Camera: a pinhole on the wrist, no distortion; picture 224 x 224 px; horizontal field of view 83.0 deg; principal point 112.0 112.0 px. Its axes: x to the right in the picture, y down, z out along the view. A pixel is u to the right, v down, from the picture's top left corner.
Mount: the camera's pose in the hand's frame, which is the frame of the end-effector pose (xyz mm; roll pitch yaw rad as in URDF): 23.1 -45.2 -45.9 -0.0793 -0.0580 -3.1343
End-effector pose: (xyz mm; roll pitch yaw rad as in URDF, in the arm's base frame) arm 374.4 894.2 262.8 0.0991 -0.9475 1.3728
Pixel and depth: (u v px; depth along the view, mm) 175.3 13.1 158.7
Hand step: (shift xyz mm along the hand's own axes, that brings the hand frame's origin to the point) -47.2 65.3 126.4
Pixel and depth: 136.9 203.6 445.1
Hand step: -37.5 -402.0 376.7
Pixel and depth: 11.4 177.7 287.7
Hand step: 268.5 -215.0 215.4
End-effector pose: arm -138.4 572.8 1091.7 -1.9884 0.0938 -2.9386
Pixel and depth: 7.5 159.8 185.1
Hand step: 186.6 -128.3 123.9
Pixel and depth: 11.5 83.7 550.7
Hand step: 491.4 37.3 486.5
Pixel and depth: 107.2 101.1 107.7
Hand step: 33.4 -44.4 61.8
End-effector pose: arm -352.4 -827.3 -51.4 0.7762 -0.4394 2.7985
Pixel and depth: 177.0 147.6 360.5
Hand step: -140.4 -176.0 315.6
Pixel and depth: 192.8 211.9 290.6
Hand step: -144.5 -298.1 235.9
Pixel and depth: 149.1 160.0 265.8
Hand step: -38.9 -167.2 215.2
